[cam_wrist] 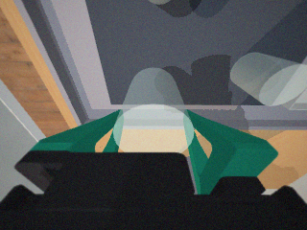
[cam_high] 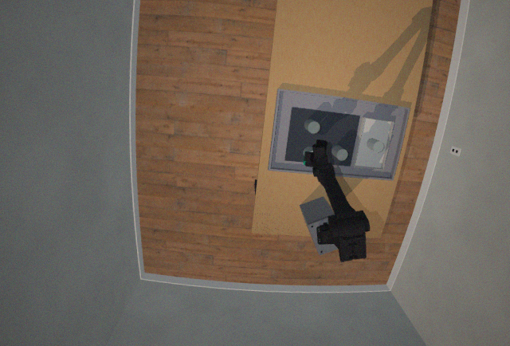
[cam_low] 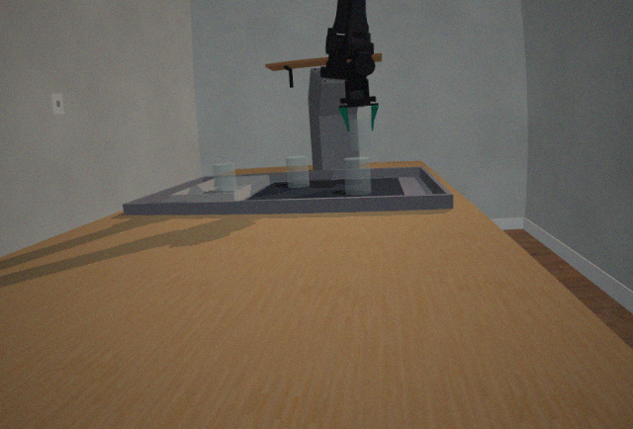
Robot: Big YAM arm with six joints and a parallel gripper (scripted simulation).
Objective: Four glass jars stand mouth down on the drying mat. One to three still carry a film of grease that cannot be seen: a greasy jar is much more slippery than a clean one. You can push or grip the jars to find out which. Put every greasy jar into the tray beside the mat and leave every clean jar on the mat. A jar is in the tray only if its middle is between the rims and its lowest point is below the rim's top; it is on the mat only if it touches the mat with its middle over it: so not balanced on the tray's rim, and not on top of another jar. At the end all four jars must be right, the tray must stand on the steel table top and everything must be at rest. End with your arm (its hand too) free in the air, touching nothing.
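The pale tray is 42 cm to the right of my hand, 16 cm below it and 1 cm ahead of it. Round my hand: dark drying mat 16 cm below, 10 cm to the right, 6 cm ahead; then rimmed steel table top 21 cm to the right, 17 cm below, 6 cm ahead.
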